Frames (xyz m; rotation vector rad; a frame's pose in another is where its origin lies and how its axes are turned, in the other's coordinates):
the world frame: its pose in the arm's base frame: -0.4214 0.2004 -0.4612 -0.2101 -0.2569 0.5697
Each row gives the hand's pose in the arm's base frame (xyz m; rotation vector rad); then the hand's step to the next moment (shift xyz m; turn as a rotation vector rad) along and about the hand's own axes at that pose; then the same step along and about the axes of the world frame.
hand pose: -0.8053 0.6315 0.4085 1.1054 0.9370 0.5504
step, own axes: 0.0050 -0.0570 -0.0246 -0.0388 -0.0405 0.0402
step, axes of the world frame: -0.0315 0.0222 -0.0490 -0.0304 -0.0550 -0.0284
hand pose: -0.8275 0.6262 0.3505 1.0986 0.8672 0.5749
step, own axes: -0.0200 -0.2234 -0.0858 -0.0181 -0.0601 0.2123
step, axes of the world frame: -0.1381 0.0575 -0.1879 0.0517 -0.2014 -0.0760
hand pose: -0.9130 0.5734 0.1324 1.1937 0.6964 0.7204
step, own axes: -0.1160 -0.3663 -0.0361 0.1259 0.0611 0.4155
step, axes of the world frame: -0.1888 -0.0031 -0.3366 0.2817 -0.3360 -0.0005
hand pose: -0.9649 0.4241 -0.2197 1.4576 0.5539 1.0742
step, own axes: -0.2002 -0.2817 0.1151 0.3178 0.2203 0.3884
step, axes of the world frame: -0.0909 -0.0918 -0.3406 0.4196 -0.2880 0.2034
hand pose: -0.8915 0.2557 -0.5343 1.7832 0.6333 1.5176
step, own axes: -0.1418 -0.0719 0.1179 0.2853 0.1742 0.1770
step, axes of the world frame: 0.0016 -0.0747 -0.1833 0.2676 -0.1332 0.2318
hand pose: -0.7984 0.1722 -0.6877 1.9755 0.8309 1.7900
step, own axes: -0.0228 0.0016 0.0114 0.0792 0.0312 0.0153
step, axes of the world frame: -0.0024 -0.0121 -0.0224 0.0486 -0.0099 0.0709
